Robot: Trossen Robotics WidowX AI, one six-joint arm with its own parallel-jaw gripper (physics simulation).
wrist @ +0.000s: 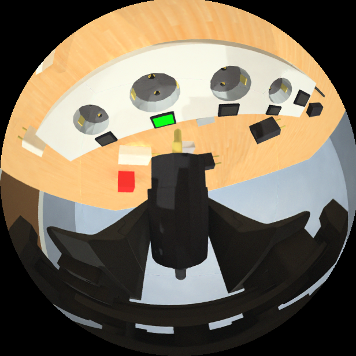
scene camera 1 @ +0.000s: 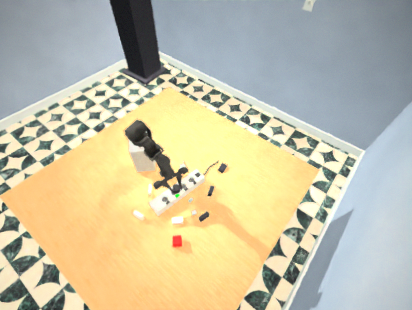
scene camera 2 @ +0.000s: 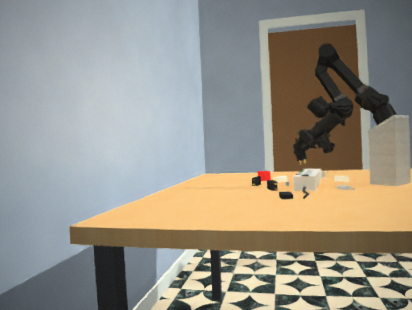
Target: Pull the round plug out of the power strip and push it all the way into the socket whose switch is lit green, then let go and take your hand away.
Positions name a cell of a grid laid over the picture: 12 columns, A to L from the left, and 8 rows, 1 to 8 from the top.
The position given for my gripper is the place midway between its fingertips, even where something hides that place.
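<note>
Scene camera 1 shows a white power strip (scene camera 1: E6), and scene camera 2 shows my gripper (scene camera 2: I4). In the wrist view you'd see my gripper (wrist: F5), a round black plug (wrist: F5) and the white power strip (wrist: G2) too.
</note>
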